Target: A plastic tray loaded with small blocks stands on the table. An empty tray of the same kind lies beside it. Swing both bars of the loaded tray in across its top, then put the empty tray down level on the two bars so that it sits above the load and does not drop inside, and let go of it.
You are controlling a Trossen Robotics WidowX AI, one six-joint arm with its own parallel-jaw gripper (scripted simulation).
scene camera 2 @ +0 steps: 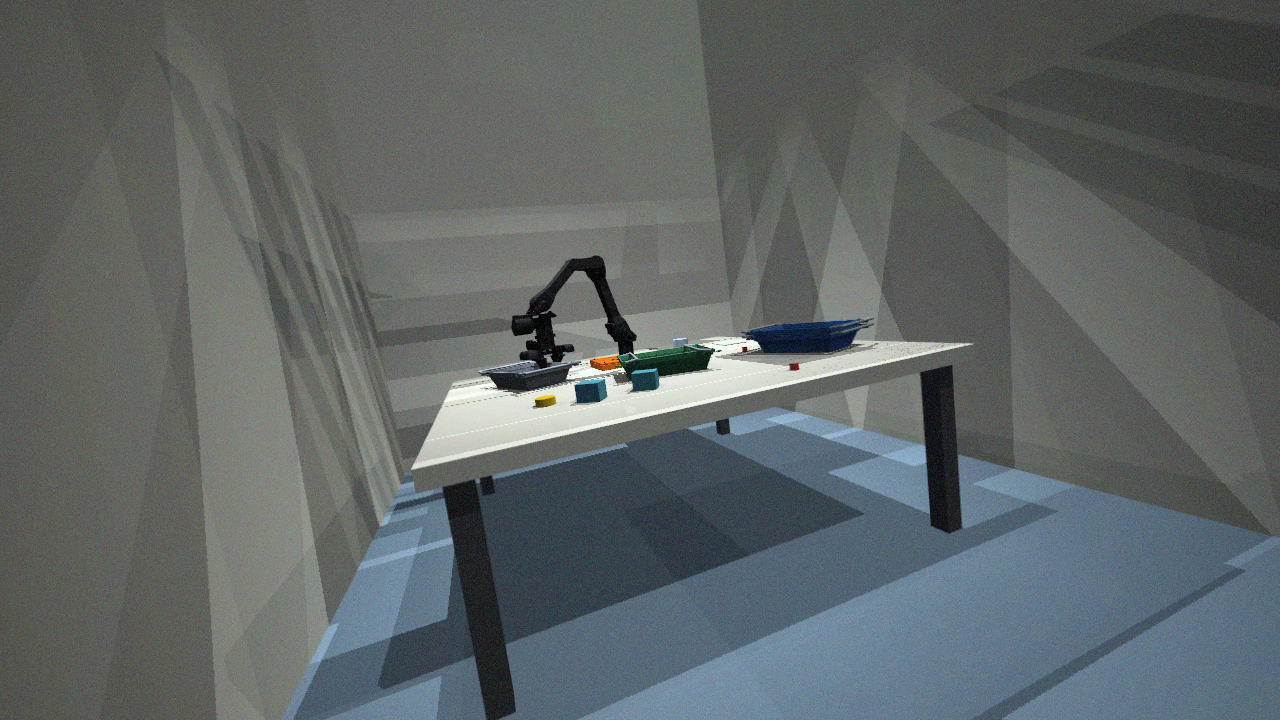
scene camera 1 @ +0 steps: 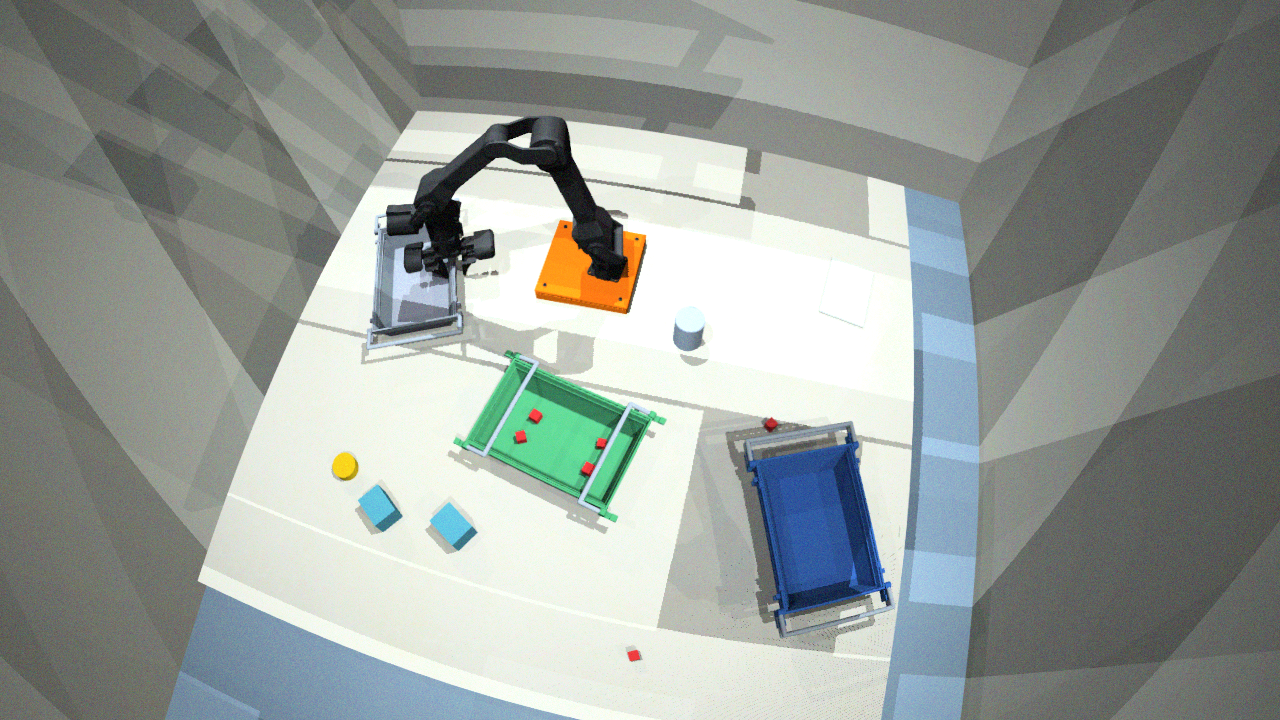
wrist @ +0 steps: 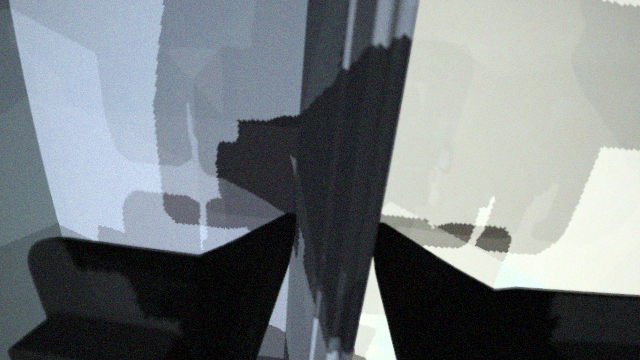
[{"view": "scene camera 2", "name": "my gripper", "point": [551,376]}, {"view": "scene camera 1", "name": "my gripper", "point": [456,275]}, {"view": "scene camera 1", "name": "grey tray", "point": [403,303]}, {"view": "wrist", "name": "my gripper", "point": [334,227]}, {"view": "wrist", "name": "grey tray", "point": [175,132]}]
